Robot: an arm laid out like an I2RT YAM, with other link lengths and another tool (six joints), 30 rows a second.
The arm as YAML. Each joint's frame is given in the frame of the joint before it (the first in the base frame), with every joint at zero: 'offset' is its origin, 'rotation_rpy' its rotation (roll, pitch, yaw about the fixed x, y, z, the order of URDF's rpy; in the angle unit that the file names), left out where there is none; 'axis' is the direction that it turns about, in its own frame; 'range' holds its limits. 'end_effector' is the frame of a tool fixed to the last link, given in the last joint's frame.
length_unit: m
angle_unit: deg
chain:
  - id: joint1
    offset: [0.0, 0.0, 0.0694]
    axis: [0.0, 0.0, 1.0]
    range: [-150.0, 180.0]
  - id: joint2
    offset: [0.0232, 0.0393, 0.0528]
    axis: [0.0, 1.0, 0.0]
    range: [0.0, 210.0]
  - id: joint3
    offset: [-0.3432, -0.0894, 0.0]
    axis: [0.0, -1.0, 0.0]
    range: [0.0, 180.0]
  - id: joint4
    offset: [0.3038, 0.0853, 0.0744]
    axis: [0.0, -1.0, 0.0]
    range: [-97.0, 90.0]
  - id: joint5
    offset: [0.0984, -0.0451, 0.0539]
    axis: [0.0, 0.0, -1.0]
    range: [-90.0, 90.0]
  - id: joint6
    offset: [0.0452, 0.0, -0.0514]
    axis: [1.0, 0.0, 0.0]
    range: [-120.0, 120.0]
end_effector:
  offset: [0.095, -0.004, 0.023]
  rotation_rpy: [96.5, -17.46, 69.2]
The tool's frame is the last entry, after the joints.
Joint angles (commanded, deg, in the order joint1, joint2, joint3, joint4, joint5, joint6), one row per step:
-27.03, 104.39, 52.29, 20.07, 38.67, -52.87
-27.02, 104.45, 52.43, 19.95, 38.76, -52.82
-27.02, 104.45, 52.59, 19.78, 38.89, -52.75
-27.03, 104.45, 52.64, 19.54, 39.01, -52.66
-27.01, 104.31, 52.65, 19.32, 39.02, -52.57
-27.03, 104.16, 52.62, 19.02, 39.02, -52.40
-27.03, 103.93, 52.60, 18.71, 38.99, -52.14
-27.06, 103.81, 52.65, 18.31, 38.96, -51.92
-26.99, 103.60, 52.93, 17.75, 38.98, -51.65
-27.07, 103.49, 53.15, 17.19, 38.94, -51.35
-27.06, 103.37, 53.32, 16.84, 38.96, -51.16
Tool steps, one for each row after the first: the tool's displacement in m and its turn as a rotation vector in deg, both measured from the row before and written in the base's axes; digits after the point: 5 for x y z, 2 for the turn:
0.00037, -0.00030, 0.00020, -0.01, 0.01, -0.09
0.00021, -0.00043, 0.00077, -0.04, -0.02, -0.14
-0.00044, -0.00018, -0.00032, 0.06, 0.12, -0.15
-0.00030, 0.00032, 0.00065, 0.05, -0.01, -0.03
-0.00083, 0.00016, 0.00019, 0.13, 0.01, -0.09
-0.00069, 0.00036, 0.00097, 0.14, -0.14, -0.08
-0.00062, 0.00001, 0.00018, 0.18, 0.01, -0.10
0.00057, 0.00034, 0.00230, 0.10, -0.16, -0.06
-0.00039, -0.00065, 0.00089, 0.21, -0.06, -0.17
0.00011, -0.00005, 0.00132, 0.07, -0.10, -0.09

